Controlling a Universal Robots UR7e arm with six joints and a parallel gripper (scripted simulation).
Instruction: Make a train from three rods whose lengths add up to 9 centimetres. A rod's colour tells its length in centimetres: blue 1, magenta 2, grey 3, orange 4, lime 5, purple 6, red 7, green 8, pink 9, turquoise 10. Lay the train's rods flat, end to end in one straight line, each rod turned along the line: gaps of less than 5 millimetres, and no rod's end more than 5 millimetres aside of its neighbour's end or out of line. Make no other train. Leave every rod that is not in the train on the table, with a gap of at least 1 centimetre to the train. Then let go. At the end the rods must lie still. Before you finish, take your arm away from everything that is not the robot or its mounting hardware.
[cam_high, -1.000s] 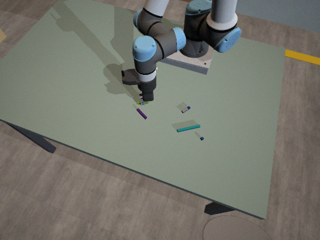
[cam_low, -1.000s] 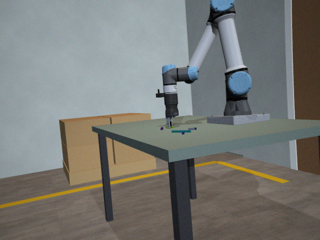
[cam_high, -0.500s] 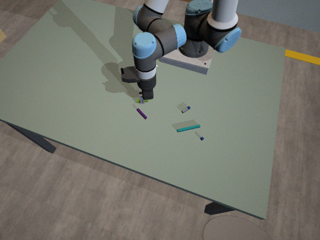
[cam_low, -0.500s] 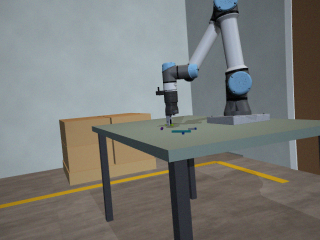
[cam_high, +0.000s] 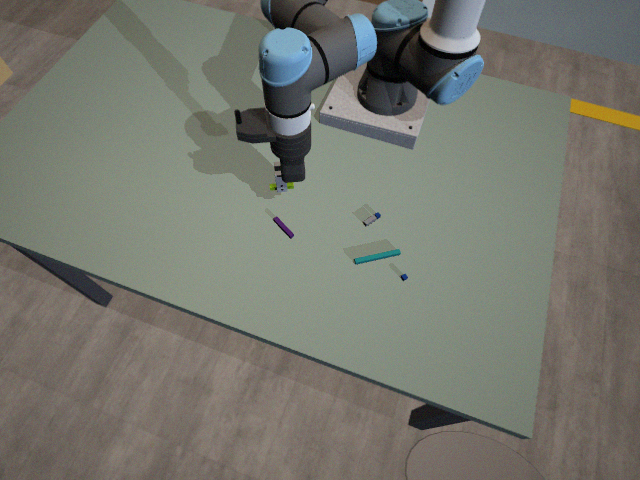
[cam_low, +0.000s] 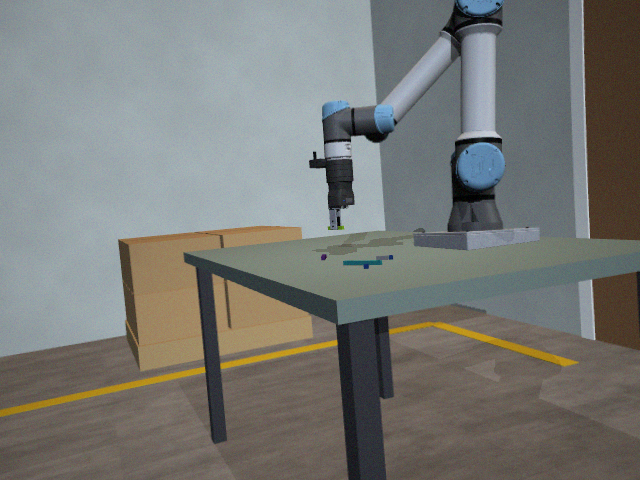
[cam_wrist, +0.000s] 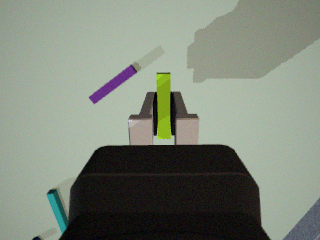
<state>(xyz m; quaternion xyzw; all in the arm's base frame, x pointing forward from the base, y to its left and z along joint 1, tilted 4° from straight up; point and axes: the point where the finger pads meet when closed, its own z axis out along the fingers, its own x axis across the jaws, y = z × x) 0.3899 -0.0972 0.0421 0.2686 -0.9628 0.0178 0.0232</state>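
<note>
My hand is 40 mm past the grey rod, 190 mm to the right of it and 90 mm above it. From my hand the other things lie so: lime rod (10 mm below); purple rod (50 mm ahead, 20 mm to the left, 90 mm below); turquoise rod (30 mm ahead, 240 mm to the left, 90 mm below).
</note>
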